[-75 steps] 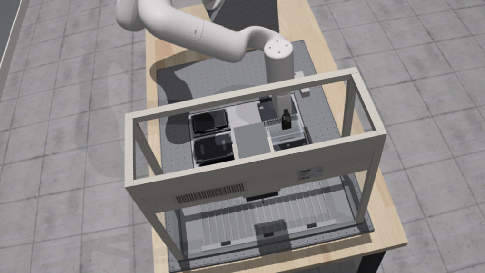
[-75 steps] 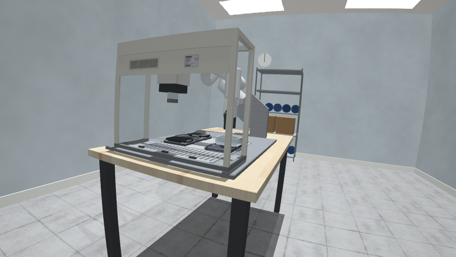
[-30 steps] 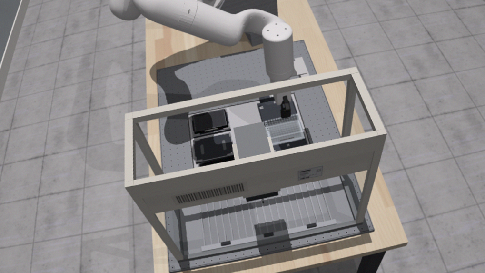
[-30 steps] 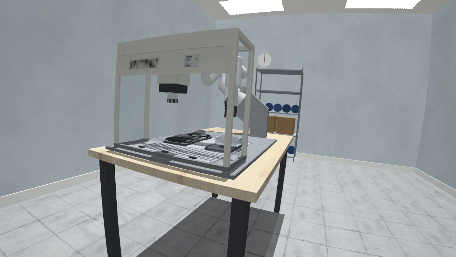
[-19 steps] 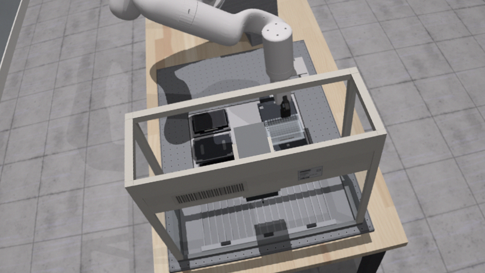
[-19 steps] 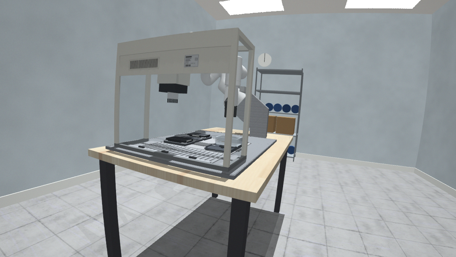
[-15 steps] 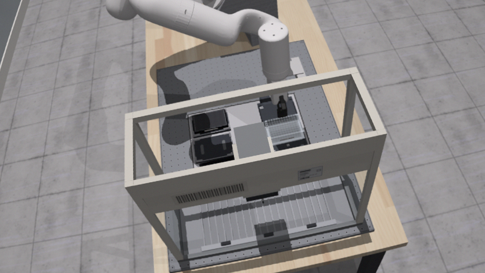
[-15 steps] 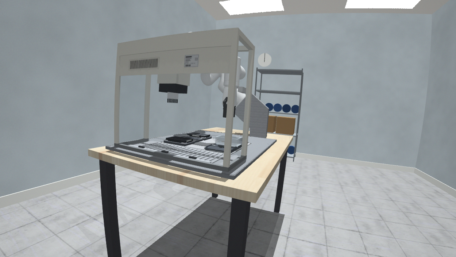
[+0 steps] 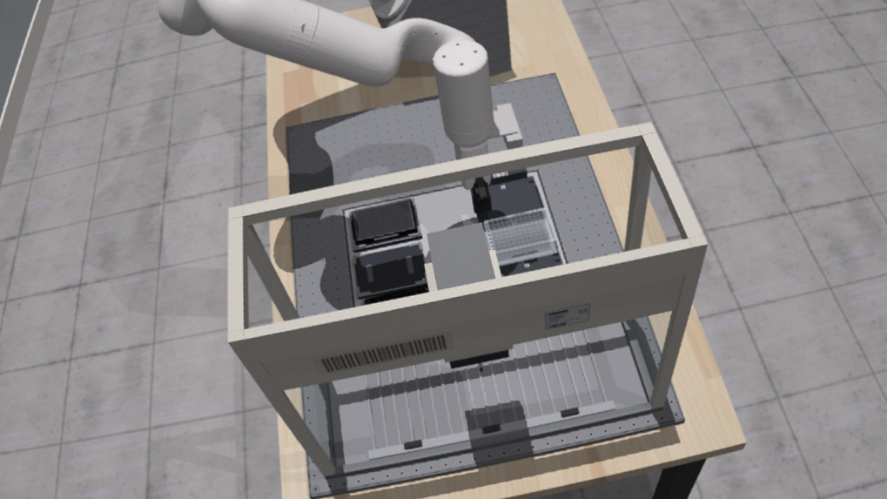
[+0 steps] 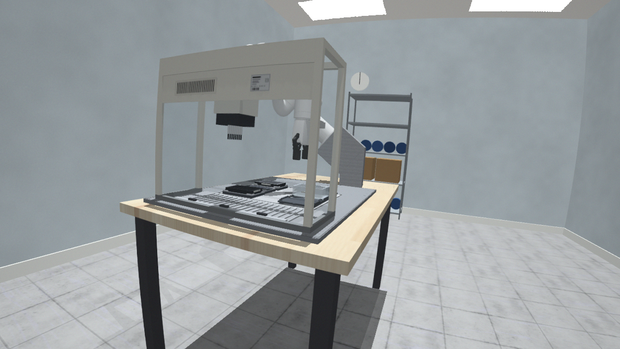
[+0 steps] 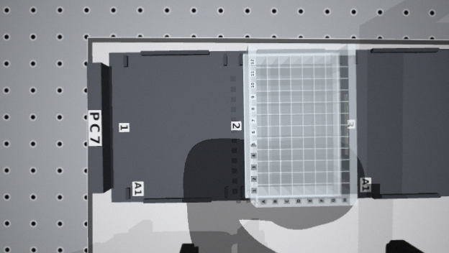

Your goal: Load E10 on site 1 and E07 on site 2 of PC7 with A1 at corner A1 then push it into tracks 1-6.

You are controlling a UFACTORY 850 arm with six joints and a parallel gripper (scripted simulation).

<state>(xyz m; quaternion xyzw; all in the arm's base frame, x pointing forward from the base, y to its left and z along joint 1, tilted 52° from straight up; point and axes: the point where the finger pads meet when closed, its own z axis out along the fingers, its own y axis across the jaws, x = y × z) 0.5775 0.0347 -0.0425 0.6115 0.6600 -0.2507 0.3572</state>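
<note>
Now: hand 19 cm to the left of the nest S1, 16 cm above it and 9 cm past it. Also, from my hand: dark plate carrier PC7: 15 cm below, 7 cm to the left, 3 cm ahead; then clear deep-well block E07: 13 cm below, 7 cm to the left, 3 cm ahead; then nest S2: 19 cm to the right, 16 cm below, 3 cm ahead.
</note>
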